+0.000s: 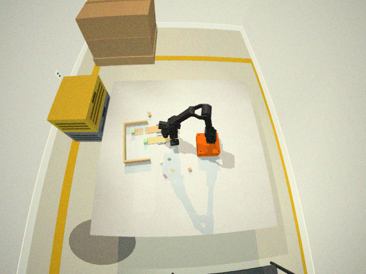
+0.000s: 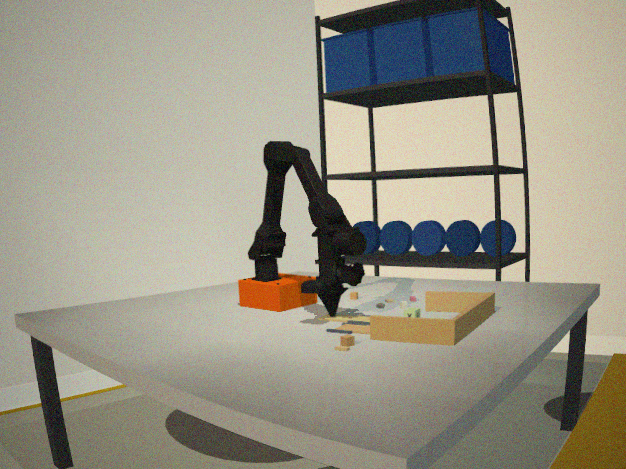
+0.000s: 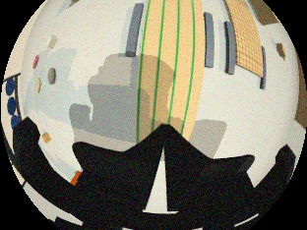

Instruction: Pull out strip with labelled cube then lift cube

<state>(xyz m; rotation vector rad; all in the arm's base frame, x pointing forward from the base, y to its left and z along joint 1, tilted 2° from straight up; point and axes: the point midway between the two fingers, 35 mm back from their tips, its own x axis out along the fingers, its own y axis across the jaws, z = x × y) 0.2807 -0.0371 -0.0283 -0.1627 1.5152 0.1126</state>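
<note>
Now: the strip 10 cm ahead of my gripper tip and 2 cm to the left of it.
</note>
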